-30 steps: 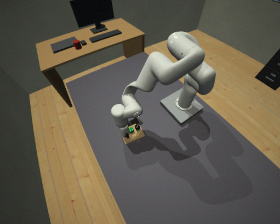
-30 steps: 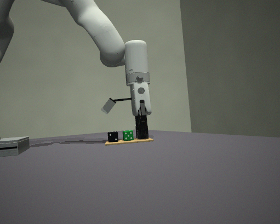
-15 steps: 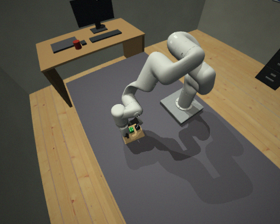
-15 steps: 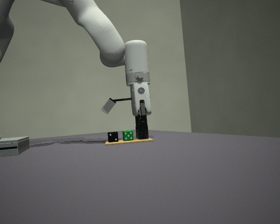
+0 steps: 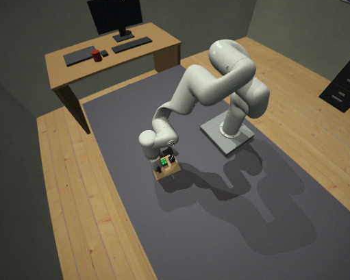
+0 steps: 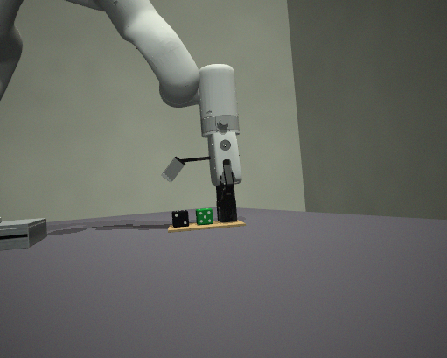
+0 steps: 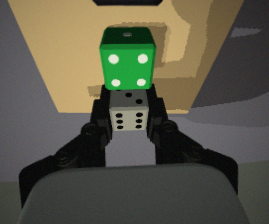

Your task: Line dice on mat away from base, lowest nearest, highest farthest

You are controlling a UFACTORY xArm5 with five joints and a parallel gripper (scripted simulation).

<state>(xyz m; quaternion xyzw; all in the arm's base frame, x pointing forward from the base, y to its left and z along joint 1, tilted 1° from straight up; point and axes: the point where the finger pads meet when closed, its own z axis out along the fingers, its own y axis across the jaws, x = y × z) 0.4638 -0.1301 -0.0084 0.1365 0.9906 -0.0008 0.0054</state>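
My hand is 1 cm above the white die. From my hand the other things lie so: tan mat 4 cm behind, 1 cm to the left, 2 cm below; green die 4 cm behind, 1 cm to the left, 1 cm below; black die 9 cm behind, 2 cm to the left, 1 cm below.
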